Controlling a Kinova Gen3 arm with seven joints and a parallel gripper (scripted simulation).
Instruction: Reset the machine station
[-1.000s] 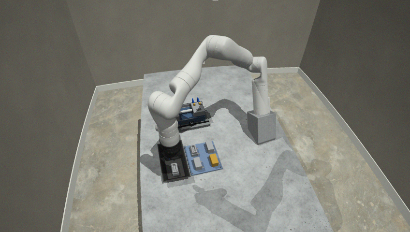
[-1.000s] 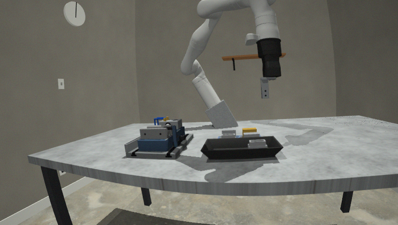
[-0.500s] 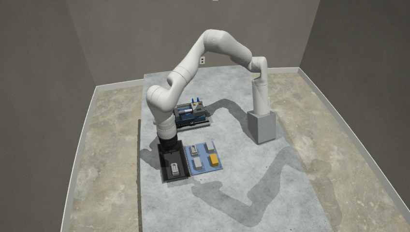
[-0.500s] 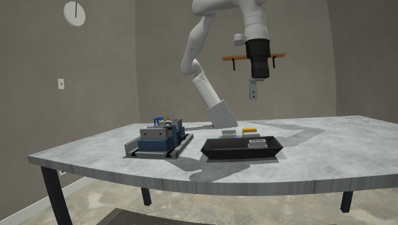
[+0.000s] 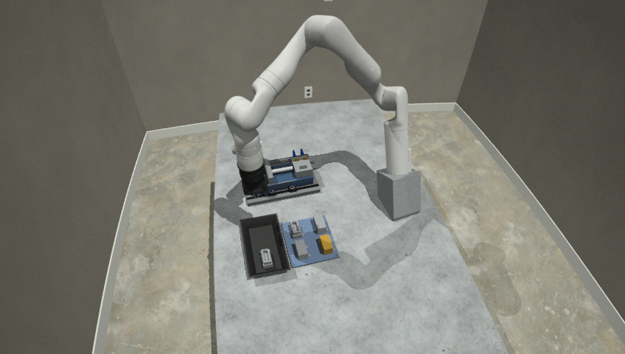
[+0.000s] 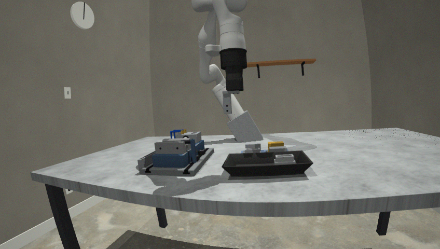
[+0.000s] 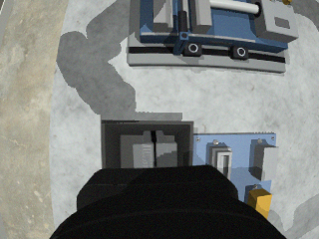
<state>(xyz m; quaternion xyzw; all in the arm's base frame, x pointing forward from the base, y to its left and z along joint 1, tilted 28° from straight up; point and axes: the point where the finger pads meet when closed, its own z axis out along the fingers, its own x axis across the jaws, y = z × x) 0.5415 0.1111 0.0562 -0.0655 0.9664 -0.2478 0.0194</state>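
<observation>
The yellow brass blank is 220 mm behind my hand, 170 mm below it and 130 mm to the left of it. Round my hand: vise: 200 mm to the right, 150 mm below, 90 mm behind.
</observation>
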